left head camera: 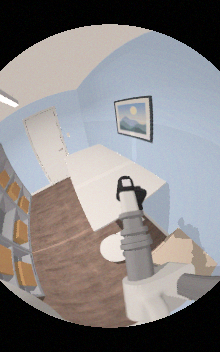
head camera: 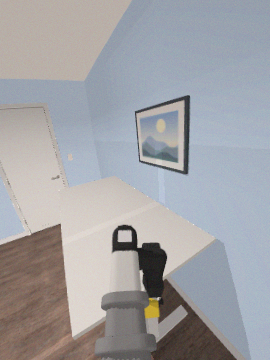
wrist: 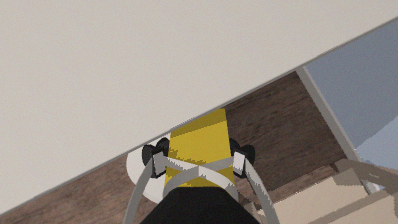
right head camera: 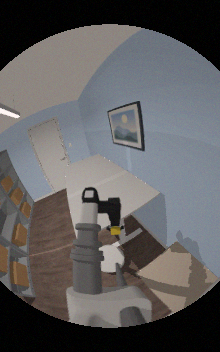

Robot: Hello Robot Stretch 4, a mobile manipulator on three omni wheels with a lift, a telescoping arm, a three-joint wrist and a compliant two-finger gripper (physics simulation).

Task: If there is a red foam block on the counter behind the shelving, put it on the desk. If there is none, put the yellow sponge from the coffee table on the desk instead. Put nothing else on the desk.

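Places are measured from the robot's base along level axes (x ahead, y left, z up), in metres.
Where they show: gripper, fingertip midpoint: (wrist: 196, 150); robot's base at its link origin: (left head camera: 114, 247) (right head camera: 108, 257).
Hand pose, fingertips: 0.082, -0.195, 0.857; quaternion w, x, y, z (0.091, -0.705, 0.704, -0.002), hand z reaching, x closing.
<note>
Things, the pixels of their top centre, and the offset from my fingertips, as dx, dy, dz. "spot": a spot on its surface instead. Level surfaces: height alone.
- yellow sponge at its top centre: (wrist: 193, 159) (head camera: 147, 296) (right head camera: 113, 225) -0.002, -0.004, +0.063
- white desk at its surface level: dz +0.042
- tan flat-topped piece at a spot on its surface: (right head camera: 170, 265) spot: -0.369, -0.487, -0.457
The yellow sponge (head camera: 152, 308) (right head camera: 115, 230) (wrist: 200, 145) is between the two fingertips of my gripper (right head camera: 115, 227) (wrist: 196, 150), which is shut on it. The white desk (head camera: 90, 270) (left head camera: 90, 185) (right head camera: 95, 172) (wrist: 100, 75) lies just beyond the gripper. In the wrist view the desk's near edge cuts across the sponge's far end and hides it, so that end is below the desk top. In the left head view the arm hides the sponge and fingertips. No red foam block shows, and I cannot make out the counter.
Grey shelving (left head camera: 9, 220) with orange boxes (left head camera: 25, 272) (right head camera: 19, 272) stands at the left. A tan flat-topped piece (left head camera: 175, 247) (right head camera: 170, 265) stands by the wall at the right. A round white shape (left head camera: 112, 248) (right head camera: 111, 259) is low beside the arm. A framed picture (head camera: 160, 135) hangs above the desk.
</note>
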